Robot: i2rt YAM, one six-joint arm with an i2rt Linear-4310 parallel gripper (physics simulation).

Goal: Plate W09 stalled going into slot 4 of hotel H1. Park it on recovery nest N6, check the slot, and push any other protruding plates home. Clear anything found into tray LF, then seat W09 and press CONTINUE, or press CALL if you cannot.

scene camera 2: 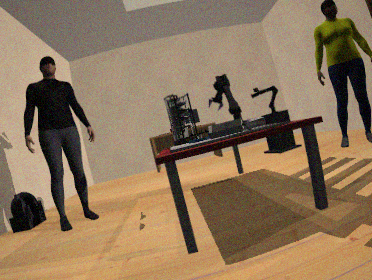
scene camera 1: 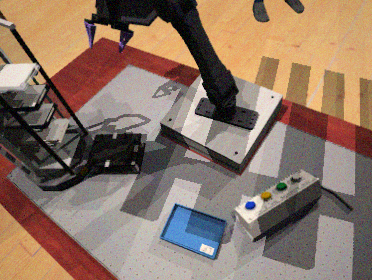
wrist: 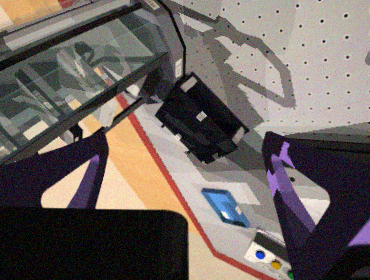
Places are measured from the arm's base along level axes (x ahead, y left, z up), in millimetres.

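Pixels of known places: gripper, between the fingertips: (scene camera 2: pixel 213 109) (scene camera 1: pixel 105 50) (wrist: pixel 185 140); arm's base, origin of its link: (scene camera 1: pixel 225 113).
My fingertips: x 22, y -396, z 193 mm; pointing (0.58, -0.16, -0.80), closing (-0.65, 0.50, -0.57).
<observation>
Ahead of a thing's pixels: the offset from my fingertips to its middle. "*": to the spot under its first point.
My gripper (scene camera 1: pixel 106 49) (scene camera 2: pixel 215 105) (wrist: pixel 185 140) is open and empty, raised well above the mat beside the hotel. The hotel H1 {dz -12, dx +303, dy -88 mm} (scene camera 1: pixel 50 81) (scene camera 2: pixel 180 117) (wrist: pixel 170 35) stands at the left, cut by the edge in scene camera 1. A white plate {dz +125, dx +286, dy -35 mm} (scene camera 1: pixel 17 76) sits high in it, with several darker or clear layers below; W09 and slot 4 cannot be told apart. The black nest N6 {dz -214, dx +230, dy +109 mm} (scene camera 1: pixel 117 152) (wrist: pixel 200 117) lies beside the hotel foot, and no plate shows on it. The blue tray LF {dz -244, dx +355, dy +441 mm} (scene camera 1: pixel 182 235) (wrist: pixel 225 207) shows nothing inside. The button box {dz -210, dx +209, dy +628 mm} (scene camera 1: pixel 285 210) (wrist: pixel 272 245) stands right of it.
The arm's pale base block (scene camera 1: pixel 200 142) stands behind the tray and right of the nest. A dark cable {* dz -247, dx +120, dy +773 mm} (scene camera 1: pixel 337 196) leaves the button box on the right. The hotel's slanted posts stand close to the nest. Two people stand away from the table (scene camera 2: pixel 250 139).
</observation>
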